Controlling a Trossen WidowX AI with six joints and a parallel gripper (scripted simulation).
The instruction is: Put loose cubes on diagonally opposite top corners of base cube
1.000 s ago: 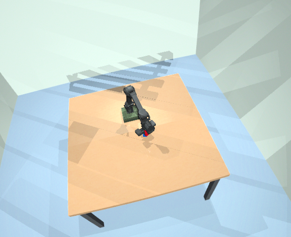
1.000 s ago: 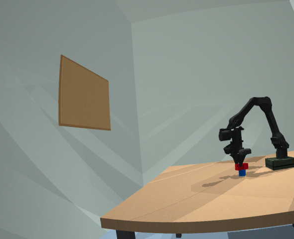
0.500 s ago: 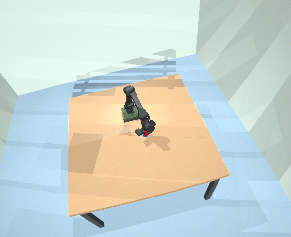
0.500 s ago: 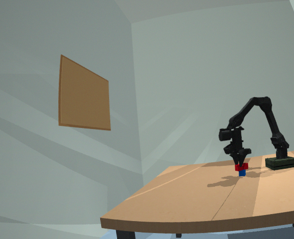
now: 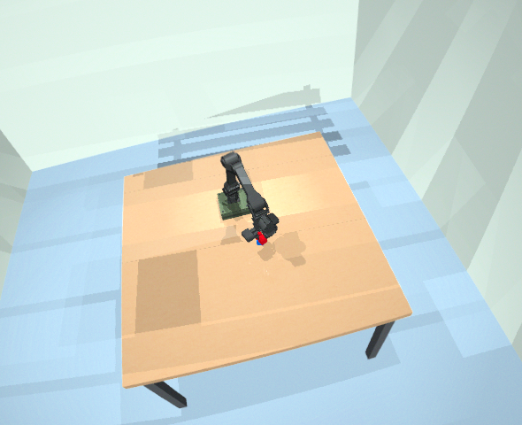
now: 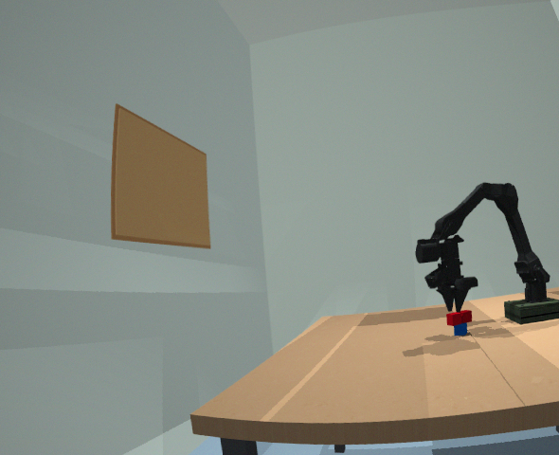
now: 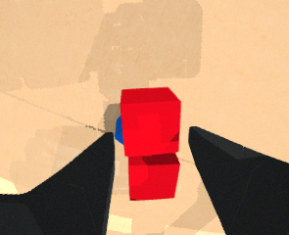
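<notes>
The blue cube is 5 cm below my gripper tip, 2 cm behind it and 1 cm to the right of it.
</notes>
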